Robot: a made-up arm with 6 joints. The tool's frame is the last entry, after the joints. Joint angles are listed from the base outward. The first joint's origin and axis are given. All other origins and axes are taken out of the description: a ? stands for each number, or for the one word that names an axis. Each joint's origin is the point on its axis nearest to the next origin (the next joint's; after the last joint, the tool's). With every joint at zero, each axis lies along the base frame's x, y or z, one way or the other. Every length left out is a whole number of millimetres.
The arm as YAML. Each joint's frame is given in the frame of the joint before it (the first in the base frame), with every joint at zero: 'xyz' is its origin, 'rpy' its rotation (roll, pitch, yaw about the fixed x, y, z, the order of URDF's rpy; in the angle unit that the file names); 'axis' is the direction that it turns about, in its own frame. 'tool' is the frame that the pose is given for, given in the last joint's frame.
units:
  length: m
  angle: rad
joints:
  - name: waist
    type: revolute
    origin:
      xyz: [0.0, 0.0, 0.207]
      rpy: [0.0, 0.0, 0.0]
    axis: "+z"
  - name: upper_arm
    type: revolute
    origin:
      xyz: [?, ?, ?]
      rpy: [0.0, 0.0, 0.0]
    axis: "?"
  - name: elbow
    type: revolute
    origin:
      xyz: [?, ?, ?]
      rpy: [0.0, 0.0, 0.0]
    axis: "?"
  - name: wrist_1
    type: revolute
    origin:
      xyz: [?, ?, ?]
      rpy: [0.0, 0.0, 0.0]
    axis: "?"
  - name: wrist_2
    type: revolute
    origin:
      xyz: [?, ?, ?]
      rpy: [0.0, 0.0, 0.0]
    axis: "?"
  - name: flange
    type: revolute
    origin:
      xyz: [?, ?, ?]
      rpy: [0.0, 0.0, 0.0]
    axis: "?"
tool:
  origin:
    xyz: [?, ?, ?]
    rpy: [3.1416, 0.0, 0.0]
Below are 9 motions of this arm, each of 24 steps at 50 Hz.
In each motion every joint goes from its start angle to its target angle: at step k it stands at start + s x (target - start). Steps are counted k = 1, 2, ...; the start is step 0. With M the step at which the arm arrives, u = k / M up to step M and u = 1 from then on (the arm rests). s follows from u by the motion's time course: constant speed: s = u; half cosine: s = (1 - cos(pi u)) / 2; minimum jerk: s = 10 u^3 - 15 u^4 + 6 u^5.
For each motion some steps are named. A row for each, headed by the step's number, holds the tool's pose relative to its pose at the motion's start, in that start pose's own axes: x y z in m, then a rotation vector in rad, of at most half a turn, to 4 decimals.
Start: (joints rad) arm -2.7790 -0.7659 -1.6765 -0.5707 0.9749 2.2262
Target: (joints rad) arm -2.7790 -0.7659 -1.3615 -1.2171 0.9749 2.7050
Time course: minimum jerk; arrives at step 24
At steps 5, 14, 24:
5: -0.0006 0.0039 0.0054 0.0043 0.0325 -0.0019
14: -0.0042 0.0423 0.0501 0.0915 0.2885 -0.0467
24: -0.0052 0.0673 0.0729 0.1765 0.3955 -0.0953

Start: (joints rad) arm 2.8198 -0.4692 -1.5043 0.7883 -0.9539 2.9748
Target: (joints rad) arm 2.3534 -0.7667 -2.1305 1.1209 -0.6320 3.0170
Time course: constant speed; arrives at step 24
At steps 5, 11, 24:
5: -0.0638 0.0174 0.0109 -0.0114 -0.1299 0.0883
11: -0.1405 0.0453 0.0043 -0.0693 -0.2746 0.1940
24: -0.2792 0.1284 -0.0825 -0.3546 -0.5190 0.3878

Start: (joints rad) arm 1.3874 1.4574 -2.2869 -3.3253 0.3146 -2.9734
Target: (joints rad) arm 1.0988 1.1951 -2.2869 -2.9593 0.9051 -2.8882
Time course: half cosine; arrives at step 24
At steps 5, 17, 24:
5: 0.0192 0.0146 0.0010 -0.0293 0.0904 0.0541
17: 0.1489 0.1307 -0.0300 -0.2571 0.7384 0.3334
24: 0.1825 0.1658 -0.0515 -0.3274 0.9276 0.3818

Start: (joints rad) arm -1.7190 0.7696 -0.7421 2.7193 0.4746 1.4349
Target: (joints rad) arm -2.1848 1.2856 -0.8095 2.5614 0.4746 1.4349
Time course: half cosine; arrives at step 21
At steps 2, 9, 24:
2: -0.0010 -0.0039 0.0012 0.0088 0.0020 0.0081
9: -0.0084 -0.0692 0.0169 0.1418 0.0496 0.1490
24: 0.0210 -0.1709 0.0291 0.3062 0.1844 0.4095

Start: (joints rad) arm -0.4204 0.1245 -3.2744 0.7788 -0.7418 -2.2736
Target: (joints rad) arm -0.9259 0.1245 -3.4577 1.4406 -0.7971 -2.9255
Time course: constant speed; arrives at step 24
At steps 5, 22, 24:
5: -0.0022 0.0104 0.0015 -0.0250 -0.0239 -0.0912
22: 0.0045 0.0406 -0.0021 -0.0647 -0.0658 -0.3798
24: 0.0065 0.0433 -0.0035 -0.0648 -0.0657 -0.4130

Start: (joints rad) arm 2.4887 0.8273 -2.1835 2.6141 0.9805 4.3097
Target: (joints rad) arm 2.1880 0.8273 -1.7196 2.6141 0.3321 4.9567
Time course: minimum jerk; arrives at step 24
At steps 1, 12, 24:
1: 0.0000 0.0001 -0.0001 -0.0008 -0.0003 0.0005
12: -0.0042 0.0854 -0.1151 -0.5914 -0.1032 0.3427
24: -0.0020 0.1214 -0.2495 -1.2121 -0.0063 0.6735

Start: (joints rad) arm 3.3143 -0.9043 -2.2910 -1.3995 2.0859 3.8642
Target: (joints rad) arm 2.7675 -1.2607 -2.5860 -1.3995 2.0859 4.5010
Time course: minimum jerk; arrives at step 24
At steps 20, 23, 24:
20: 0.0902 -0.2845 -0.1531 -0.1831 -0.2994 1.3520
23: 0.0989 -0.2928 -0.1591 -0.1994 -0.3120 1.3973
24: 0.0991 -0.2930 -0.1592 -0.1997 -0.3123 1.3982

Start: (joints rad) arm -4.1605 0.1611 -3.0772 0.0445 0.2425 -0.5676
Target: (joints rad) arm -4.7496 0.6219 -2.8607 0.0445 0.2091 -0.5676
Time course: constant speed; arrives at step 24
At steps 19, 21, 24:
19: -0.2830 0.0086 0.0215 -0.0186 -0.5929 -0.3482
21: -0.3130 0.0216 0.0128 -0.0314 -0.6588 -0.3765
24: -0.3562 0.0447 -0.0046 -0.0546 -0.7583 -0.4153

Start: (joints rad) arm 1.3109 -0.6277 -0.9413 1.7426 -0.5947 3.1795
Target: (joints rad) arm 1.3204 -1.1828 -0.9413 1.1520 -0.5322 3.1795
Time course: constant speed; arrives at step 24
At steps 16, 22, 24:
16: -0.0506 0.0800 -0.1076 -0.5217 0.0574 -0.1237
22: -0.0749 0.0964 -0.1552 -0.7150 0.0396 -0.1698
24: -0.0835 0.1000 -0.1716 -0.7785 0.0286 -0.1850

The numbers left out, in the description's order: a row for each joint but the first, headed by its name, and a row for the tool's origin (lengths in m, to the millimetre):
upper_arm: xyz 0.0 0.0 0.0, axis +y
elbow: xyz 0.046 0.0 0.244, axis +y
wrist_1: xyz 0.062 0.0 -0.274, axis -z
wrist_2: xyz 0.0 0.0 0.0, axis +y
flange: xyz 0.049 0.0 -0.063, axis -z
tool: xyz 0.0 0.0 0.0

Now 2 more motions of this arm.
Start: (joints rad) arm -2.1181 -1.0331 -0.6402 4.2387 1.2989 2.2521
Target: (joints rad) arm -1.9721 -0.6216 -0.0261 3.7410 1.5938 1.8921
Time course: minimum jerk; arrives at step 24
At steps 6, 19, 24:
6: -0.0284 0.0005 -0.0092 0.0433 0.0008 -0.1333
19: -0.1878 0.0763 -0.1225 0.6121 0.1072 -1.0243
24: -0.1938 0.0866 -0.1322 0.6701 0.1220 -1.0762

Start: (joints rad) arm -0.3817 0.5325 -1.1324 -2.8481 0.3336 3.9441
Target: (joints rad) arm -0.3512 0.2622 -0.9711 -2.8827 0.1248 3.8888
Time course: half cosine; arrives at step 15
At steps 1, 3, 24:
1: 0.0001 -0.0003 -0.0008 -0.0004 -0.0013 -0.0011
3: 0.0005 -0.0028 -0.0067 -0.0032 -0.0117 -0.0092
24: 0.0034 -0.0209 -0.0720 -0.0335 -0.1196 -0.1017

